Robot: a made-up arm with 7 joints.
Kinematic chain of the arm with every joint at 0, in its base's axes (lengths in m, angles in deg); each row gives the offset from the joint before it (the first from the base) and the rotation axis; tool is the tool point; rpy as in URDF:
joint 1: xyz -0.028 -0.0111 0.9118 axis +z
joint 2: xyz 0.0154 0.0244 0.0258 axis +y
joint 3: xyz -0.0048 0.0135 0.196 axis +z
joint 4: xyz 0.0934 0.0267 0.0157 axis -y
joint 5: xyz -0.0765 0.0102 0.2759 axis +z
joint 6: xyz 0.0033 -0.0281 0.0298 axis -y
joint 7: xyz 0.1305 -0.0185 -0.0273 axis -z
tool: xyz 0.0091 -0.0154 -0.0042 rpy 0 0 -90
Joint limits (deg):
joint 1: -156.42..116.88
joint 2: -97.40..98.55
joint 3: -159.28..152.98
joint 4: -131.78..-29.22
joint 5: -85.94..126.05
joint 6: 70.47..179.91
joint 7: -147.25..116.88
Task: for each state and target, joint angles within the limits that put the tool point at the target. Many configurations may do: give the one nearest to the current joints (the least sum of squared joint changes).
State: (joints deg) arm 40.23 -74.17 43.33 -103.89 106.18 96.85 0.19
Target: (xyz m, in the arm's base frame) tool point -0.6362 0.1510 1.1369
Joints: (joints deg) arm 42.54 -83.81 61.12 -73.32 114.45 90.11 -4.23
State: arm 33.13 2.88 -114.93 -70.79 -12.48 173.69 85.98
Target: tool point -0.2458 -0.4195 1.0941
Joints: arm 17.39 -8.63 -127.79 -119.56 3.06 179.91 87.76
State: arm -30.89 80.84 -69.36 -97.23 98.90 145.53 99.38
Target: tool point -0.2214 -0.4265 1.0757
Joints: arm -42.53 71.02 -95.97 -99.70 95.91 149.47 99.02
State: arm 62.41 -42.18 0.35 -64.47 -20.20 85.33 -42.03
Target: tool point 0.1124 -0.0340 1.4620
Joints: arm 57.27 -65.76 -14.80 -95.92 -15.16 70.47 -40.90
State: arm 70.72 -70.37 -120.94 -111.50 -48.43 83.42 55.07
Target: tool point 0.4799 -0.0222 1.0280
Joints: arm 101.23 -59.54 -85.34 -111.64 -51.65 93.10 53.88
